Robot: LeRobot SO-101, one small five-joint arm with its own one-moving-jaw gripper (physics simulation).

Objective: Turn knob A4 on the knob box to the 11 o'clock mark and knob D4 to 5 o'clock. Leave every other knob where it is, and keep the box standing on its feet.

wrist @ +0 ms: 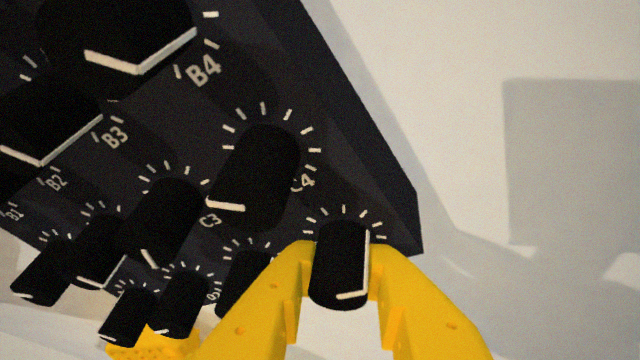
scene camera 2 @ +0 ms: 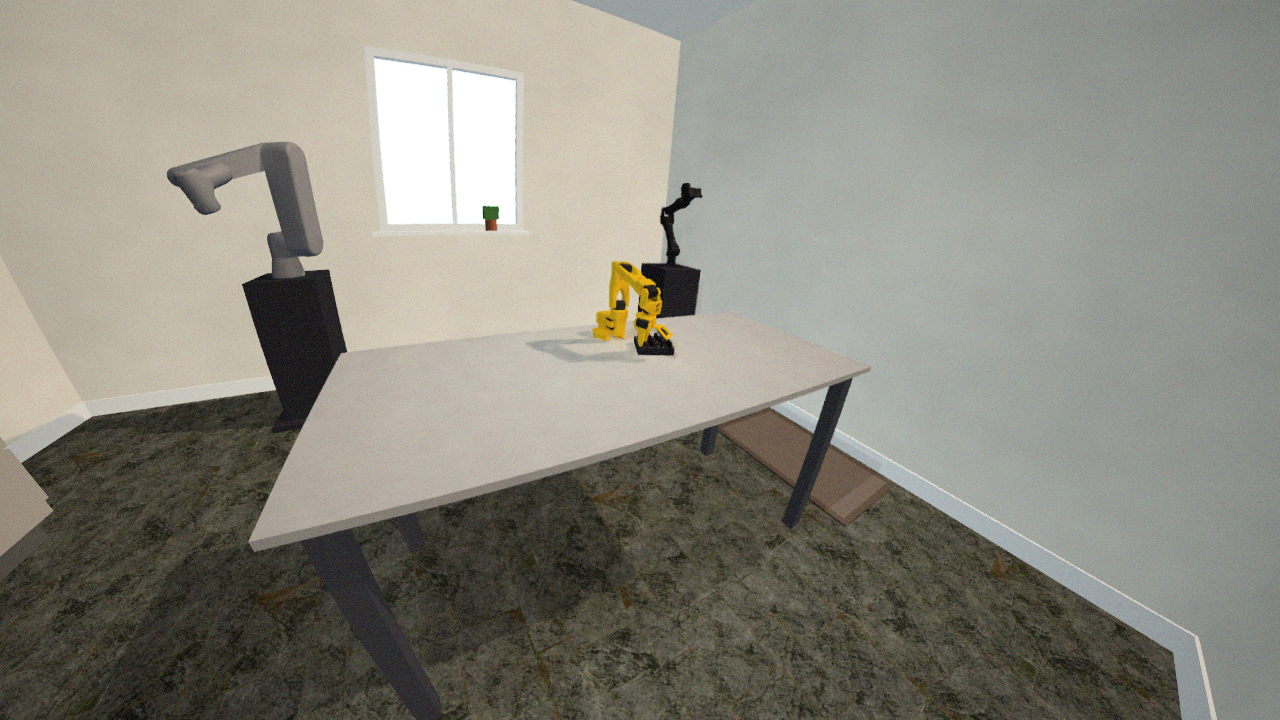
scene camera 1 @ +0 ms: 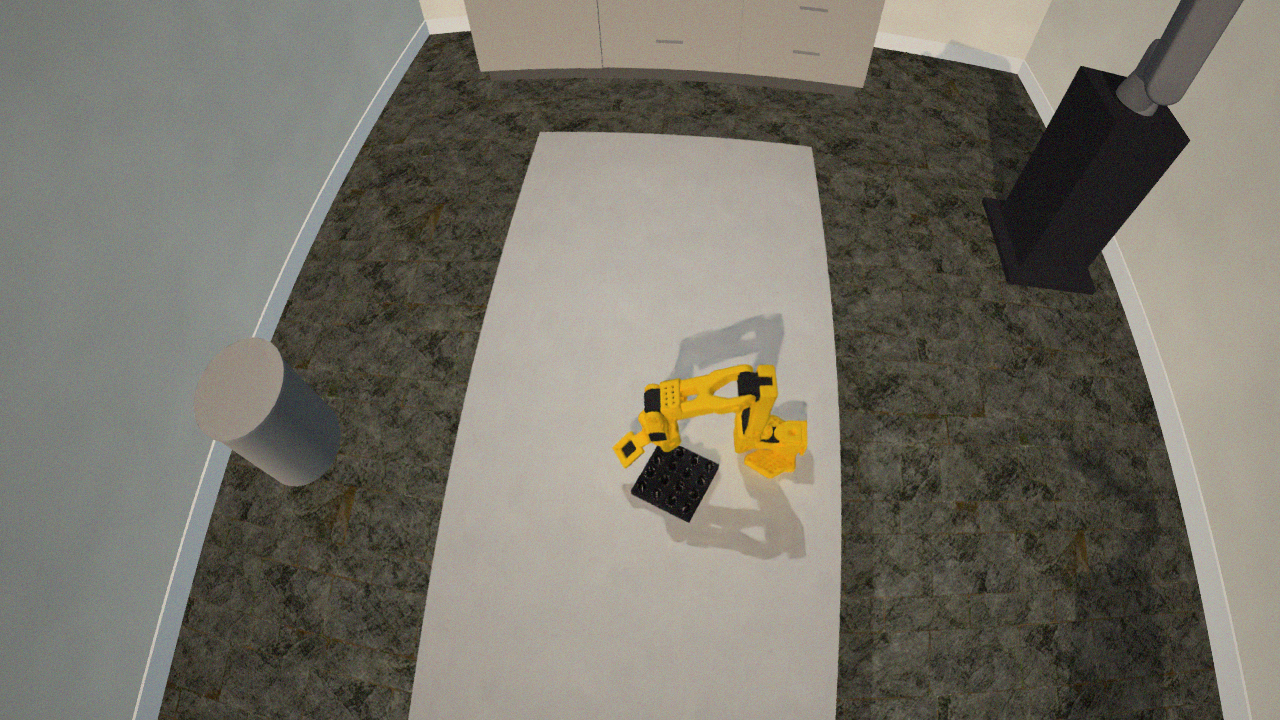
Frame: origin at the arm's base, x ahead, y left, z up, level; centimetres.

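Seen in the pictures: end effector, tool point: [wrist: 314, 261] [scene camera 2: 642, 343] [scene camera 1: 668, 447]; arm's base, origin of the base link: [scene camera 2: 611, 337] [scene camera 1: 759, 447].
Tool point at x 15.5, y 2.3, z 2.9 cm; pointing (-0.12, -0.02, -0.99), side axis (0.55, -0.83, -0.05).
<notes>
Offsets run from my tool point to a thing's top centre. Level surfaces: height alone.
The black knob box @(dx -1.5, dy +4.9, dz +0.9 cm) [scene camera 1: 660, 506] [scene camera 2: 656, 351] [wrist: 370, 165] stands flat on the table. My gripper [scene camera 1: 669, 446] [scene camera 2: 641, 342] [wrist: 341, 246] points down at one corner of it, both jaws pressing on the two sides of knob D4 @(dx +0.6, dy -0.4, dz +0.9 cm) [wrist: 336, 275]. D4's white pointer line runs toward the right jaw in the wrist view; its lower ticks and label are hidden, so I cannot read its exact mark. Knob A4 does not show in the wrist view, and its setting is too small to tell in the scene views.
Knob C4 @(dx +1.6, dy +2.1, dz +0.9 cm) [wrist: 265, 175] stands beside D4, with knob B4 @(dx +2.7, dy +4.5, dz +0.9 cm) [wrist: 115, 25] beyond. Knob D3 @(dx -1.9, dy +0.7, dz +0.9 cm) [wrist: 242, 280] is close outside the left jaw. Knob C3 @(dx -0.8, dy +3.2, dz +0.9 cm) [wrist: 167, 220] and others stand further left. The table @(dz -2.9 cm) [scene camera 1: 644, 241] [scene camera 2: 501, 402] carries box and arm.
</notes>
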